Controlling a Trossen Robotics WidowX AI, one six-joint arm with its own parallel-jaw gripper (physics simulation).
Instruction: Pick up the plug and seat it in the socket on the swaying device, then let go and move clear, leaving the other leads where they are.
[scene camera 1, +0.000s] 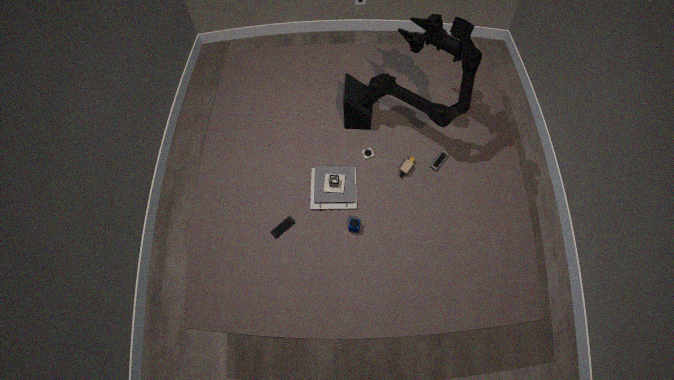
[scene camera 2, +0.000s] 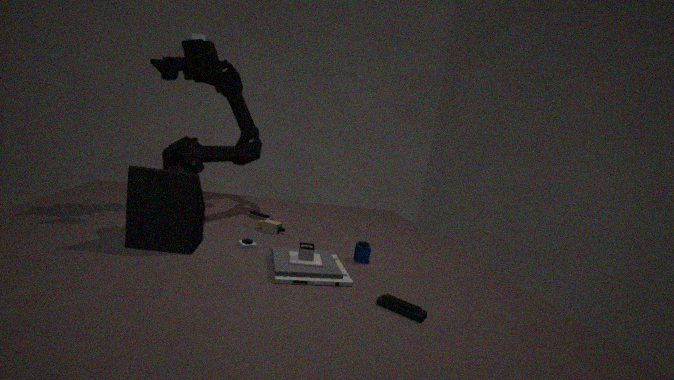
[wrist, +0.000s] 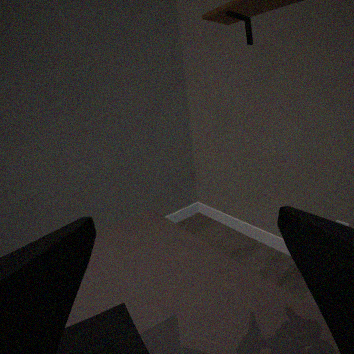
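Note:
The plug (scene camera 1: 407, 167) (scene camera 2: 271, 227) looks like a beige block with a yellow end and a black end, lying on the floor mat. The socket (scene camera 1: 334, 181) (scene camera 2: 306, 254) is a small grey box with a dark-rimmed open top. It stands upright on a pale square on the device's grey plate (scene camera 1: 350, 194) (scene camera 2: 285, 267), which lies over a white base. My gripper (scene camera 1: 405, 24) (scene camera 2: 152, 60) (wrist: 186, 221) is open and empty. It is high above the mat near the back wall, pointing away from the plug and device. The plug and socket do not show in the wrist view.
A blue block (scene camera 1: 354, 225) (scene camera 2: 362, 253), a black bar (scene camera 1: 283, 227) (scene camera 2: 401, 308), a white square with a dark disc (scene camera 1: 368, 153) (scene camera 2: 247, 243) and a grey-and-black bar (scene camera 1: 439, 161) (scene camera 2: 259, 215) lie around the device and plug. A wooden shelf (wrist: 230, 12) is on the wall.

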